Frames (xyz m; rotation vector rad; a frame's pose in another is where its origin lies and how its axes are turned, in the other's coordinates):
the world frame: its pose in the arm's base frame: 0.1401 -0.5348 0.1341 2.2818 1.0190 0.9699
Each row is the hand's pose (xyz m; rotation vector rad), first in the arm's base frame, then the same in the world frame.
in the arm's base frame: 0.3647 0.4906 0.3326 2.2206 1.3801 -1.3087
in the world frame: 0.9837 -0.4089 -0.0803 0.9304 -1.2809 -0.5626
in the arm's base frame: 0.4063 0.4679 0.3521 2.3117 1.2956 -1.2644
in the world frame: 0.9941 -0.3635 -0.0590 0.9125 -1.2743 -0.4660
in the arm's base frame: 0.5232 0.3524 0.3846 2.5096 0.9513 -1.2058
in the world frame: 0.9740 -0.2181 0.0216 0.8364 -1.3363 -0.1797
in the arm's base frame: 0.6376 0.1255 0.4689 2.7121 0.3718 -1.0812
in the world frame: 0.8879 0.0286 0.0799 0.6838 -1.4118 0.2601
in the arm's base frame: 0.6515 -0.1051 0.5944 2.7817 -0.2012 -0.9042
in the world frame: 0.7680 0.2585 0.0364 0.4915 -1.4430 0.6728
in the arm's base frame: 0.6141 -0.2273 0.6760 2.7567 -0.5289 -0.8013
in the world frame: 0.6894 0.3698 -0.0302 0.3648 -1.4570 0.9011
